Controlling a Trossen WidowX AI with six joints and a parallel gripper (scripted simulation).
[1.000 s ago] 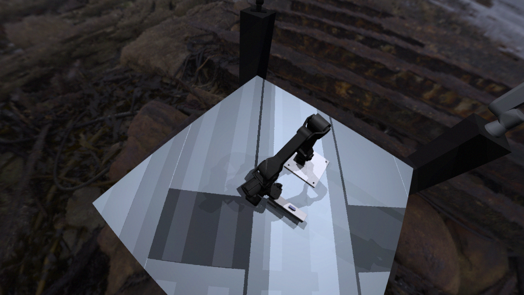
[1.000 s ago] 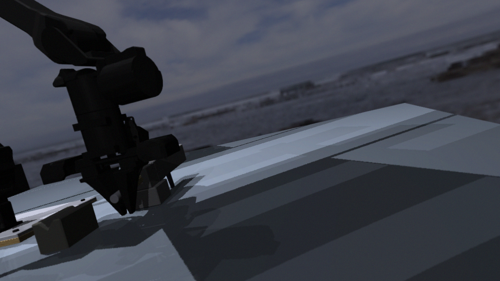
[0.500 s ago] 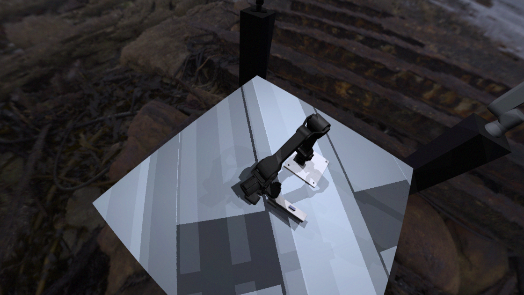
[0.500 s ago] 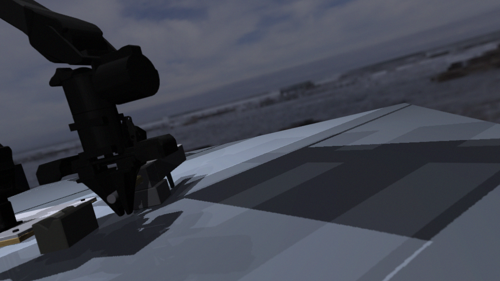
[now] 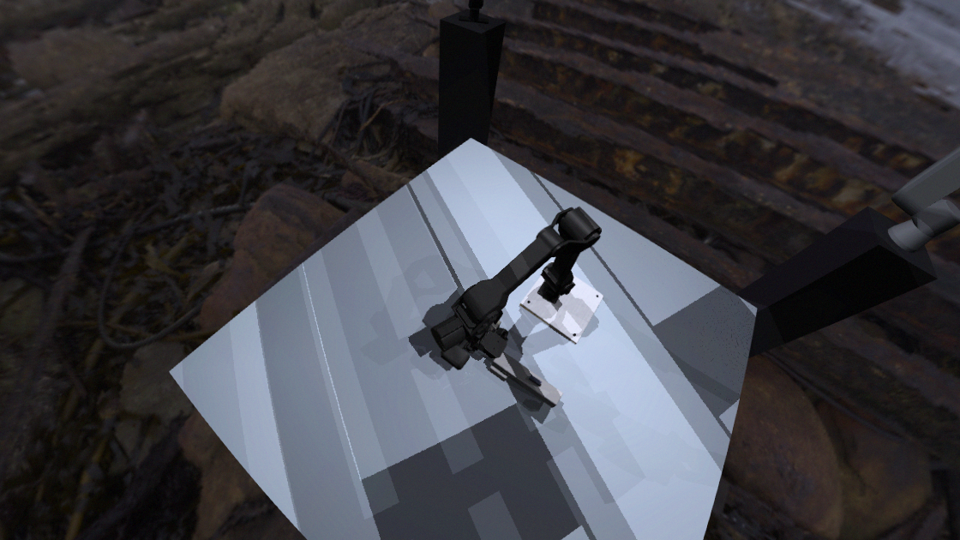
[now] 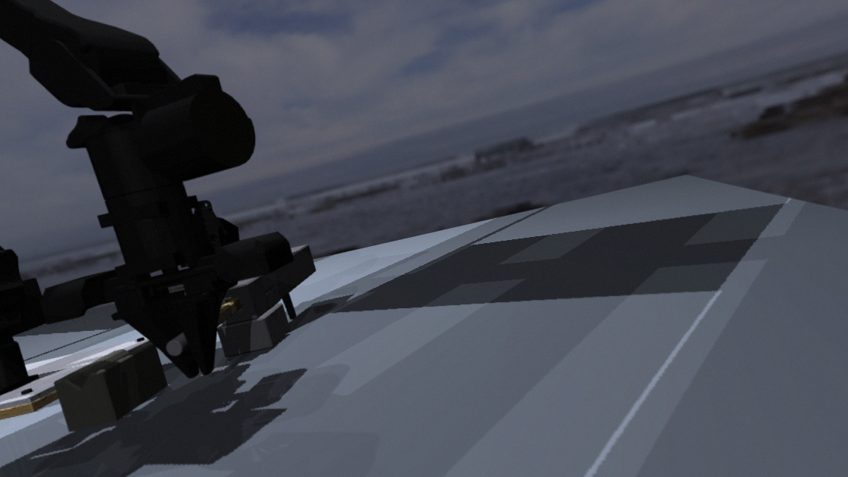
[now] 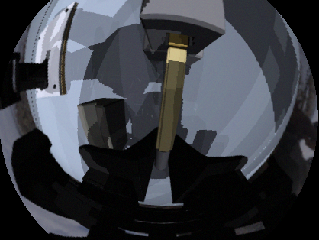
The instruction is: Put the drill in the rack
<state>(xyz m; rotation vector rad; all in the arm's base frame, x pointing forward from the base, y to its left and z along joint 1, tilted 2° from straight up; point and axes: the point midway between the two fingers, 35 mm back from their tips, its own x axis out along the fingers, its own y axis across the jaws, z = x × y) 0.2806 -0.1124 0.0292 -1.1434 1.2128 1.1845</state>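
Right now my gripper tip is 4 cm to the right of the drill and 4 cm below it. Round my gripper tip: grey fixture block (17 cm to the left, 3 cm above, 1 cm ahead); then rack (7 cm behind, 1 cm above); then dark key (19 cm to the left, 4 cm above, 1 cm ahead).
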